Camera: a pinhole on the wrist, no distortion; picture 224 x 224 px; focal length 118.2 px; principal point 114.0 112.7 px. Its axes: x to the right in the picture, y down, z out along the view. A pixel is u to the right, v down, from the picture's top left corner.
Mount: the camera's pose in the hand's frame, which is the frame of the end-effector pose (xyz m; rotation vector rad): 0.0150 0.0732 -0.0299 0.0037 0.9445 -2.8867
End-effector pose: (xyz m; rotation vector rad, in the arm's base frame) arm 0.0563 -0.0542 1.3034 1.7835 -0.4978 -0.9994
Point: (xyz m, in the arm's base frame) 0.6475 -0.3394 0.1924
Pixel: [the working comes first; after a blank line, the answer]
In the camera's frame: -0.8802 0.8703 0.4702

outside the picture
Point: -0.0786 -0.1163 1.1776
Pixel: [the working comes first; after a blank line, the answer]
In the camera's frame: 0.0080 0.0250 0.2605

118 124
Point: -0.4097 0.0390 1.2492
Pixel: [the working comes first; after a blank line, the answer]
In the camera's frame: 0.3338 -0.0784 0.4090

210 90
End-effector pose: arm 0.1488 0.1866 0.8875 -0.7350 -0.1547 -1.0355
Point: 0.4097 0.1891 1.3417
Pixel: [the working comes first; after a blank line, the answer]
In the camera's frame: -0.3284 -0.1609 0.4016

17 65
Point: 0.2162 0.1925 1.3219
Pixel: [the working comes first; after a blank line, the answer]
In the camera's frame: -0.2001 -0.0204 0.4421

61 107
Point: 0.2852 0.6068 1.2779
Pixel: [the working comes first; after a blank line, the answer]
In the camera's frame: 0.0546 -0.3509 0.5073

127 31
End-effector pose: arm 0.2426 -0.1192 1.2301 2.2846 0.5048 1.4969
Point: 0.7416 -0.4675 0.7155
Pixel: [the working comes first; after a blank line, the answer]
In the camera's frame: 0.3737 -0.4877 0.5493

194 8
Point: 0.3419 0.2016 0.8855
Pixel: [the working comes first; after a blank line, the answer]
In the camera's frame: 0.1387 0.2707 0.4721

149 180
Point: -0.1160 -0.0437 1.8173
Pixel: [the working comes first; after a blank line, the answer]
In the camera's frame: -0.3432 0.2583 -0.4796

behind the camera
